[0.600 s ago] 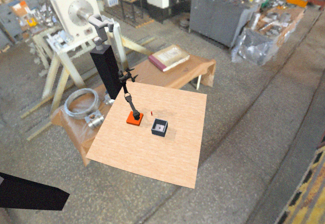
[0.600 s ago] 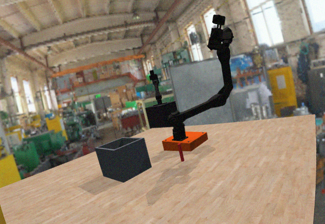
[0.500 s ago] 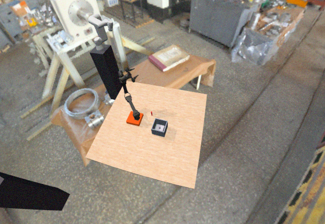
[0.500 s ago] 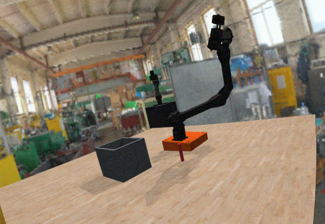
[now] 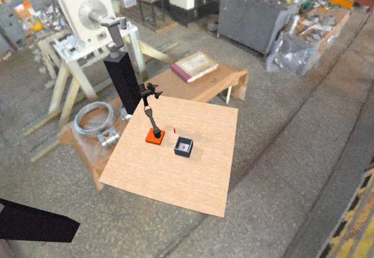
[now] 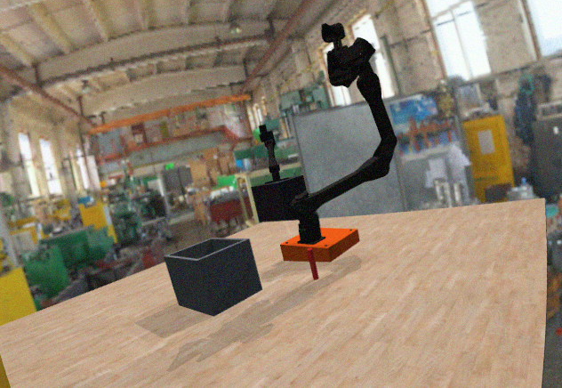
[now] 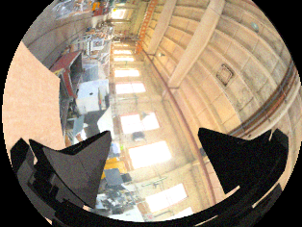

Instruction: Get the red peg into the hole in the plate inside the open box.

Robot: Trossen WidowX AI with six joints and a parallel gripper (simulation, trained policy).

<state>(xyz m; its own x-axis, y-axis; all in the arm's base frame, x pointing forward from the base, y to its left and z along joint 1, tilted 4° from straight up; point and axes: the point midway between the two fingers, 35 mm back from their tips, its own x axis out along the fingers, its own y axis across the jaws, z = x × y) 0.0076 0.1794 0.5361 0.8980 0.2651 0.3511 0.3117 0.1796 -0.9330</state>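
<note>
My gripper tip is 540 mm above the red peg, 120 mm short of it and 100 mm to the left of it. The rest, counted from my gripper tip: grey plate (540 mm below, 290 mm to the right, 290 mm ahead).
</note>
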